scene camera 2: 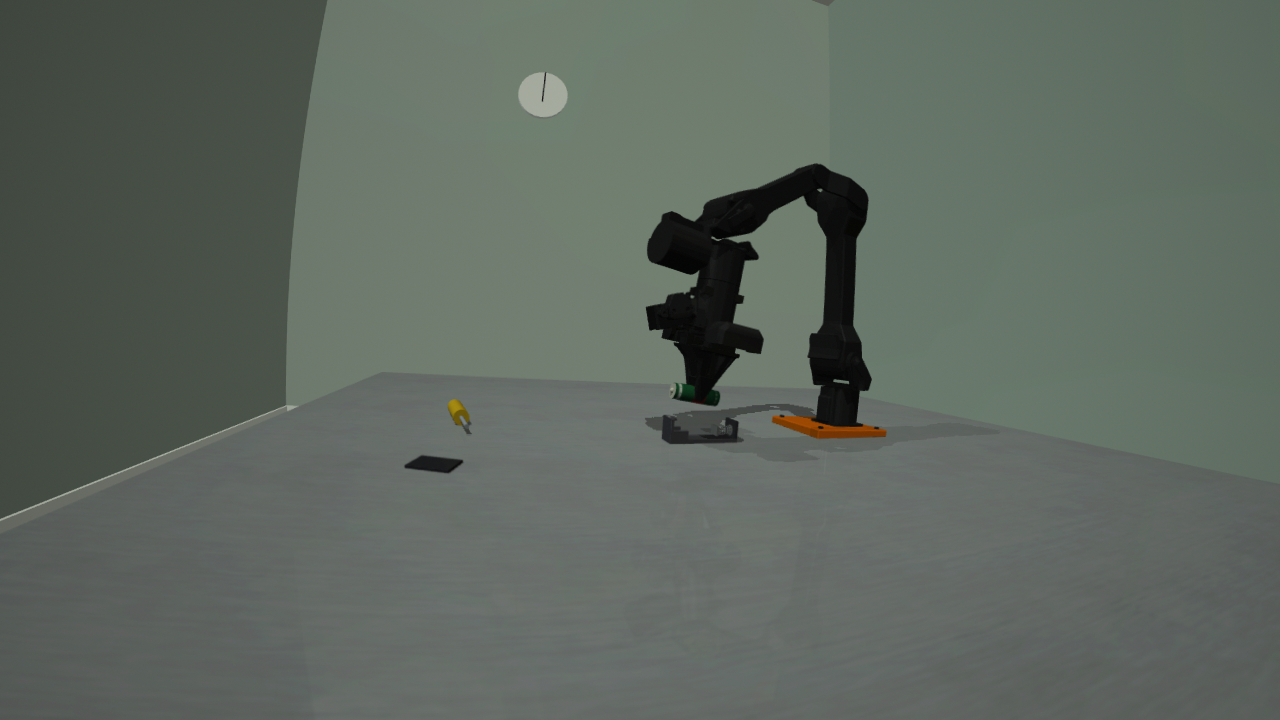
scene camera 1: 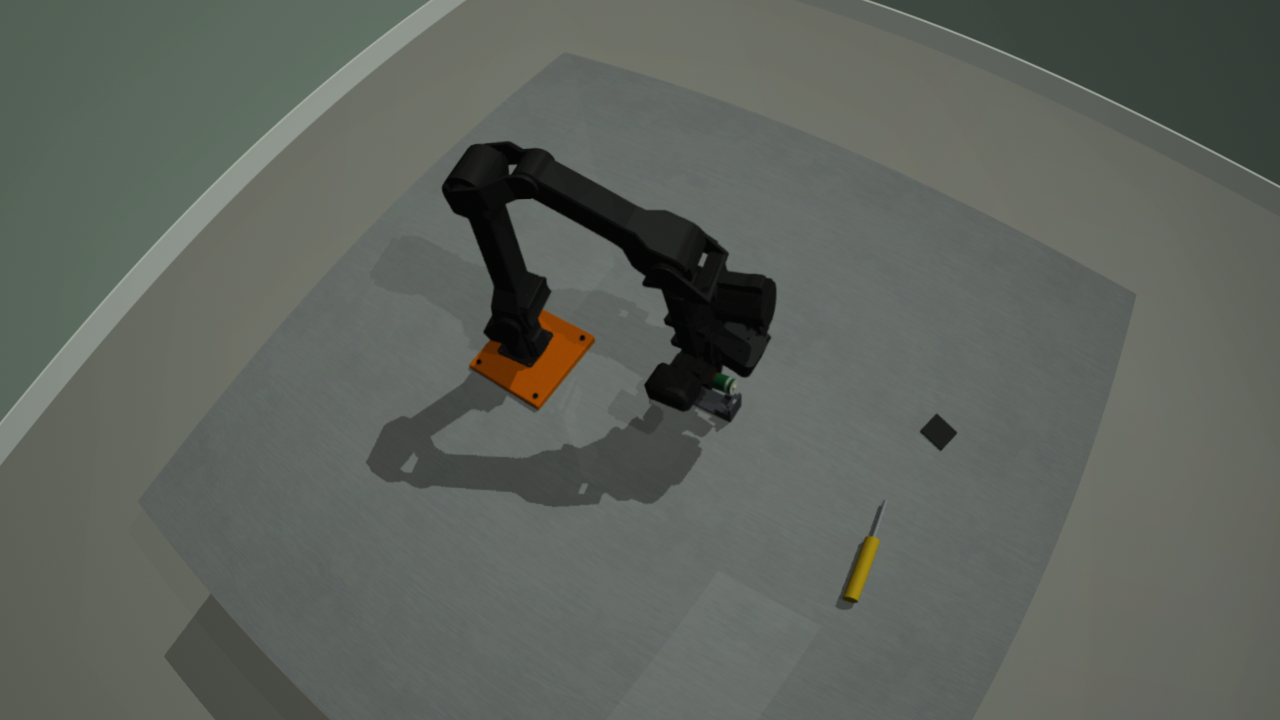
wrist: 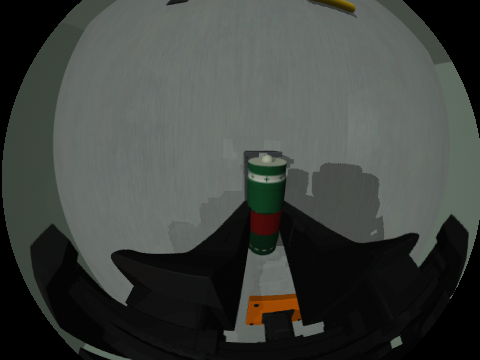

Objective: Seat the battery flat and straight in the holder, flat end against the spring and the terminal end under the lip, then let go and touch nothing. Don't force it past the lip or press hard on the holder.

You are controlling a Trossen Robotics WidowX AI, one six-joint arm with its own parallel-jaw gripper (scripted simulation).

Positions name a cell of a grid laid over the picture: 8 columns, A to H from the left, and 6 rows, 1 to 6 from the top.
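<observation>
My gripper (scene camera 2: E4), (scene camera 1: E4), (wrist: E4), carrying a battery (wrist: E3). Flat black square (scene camera 1: F4) also visible.
</observation>
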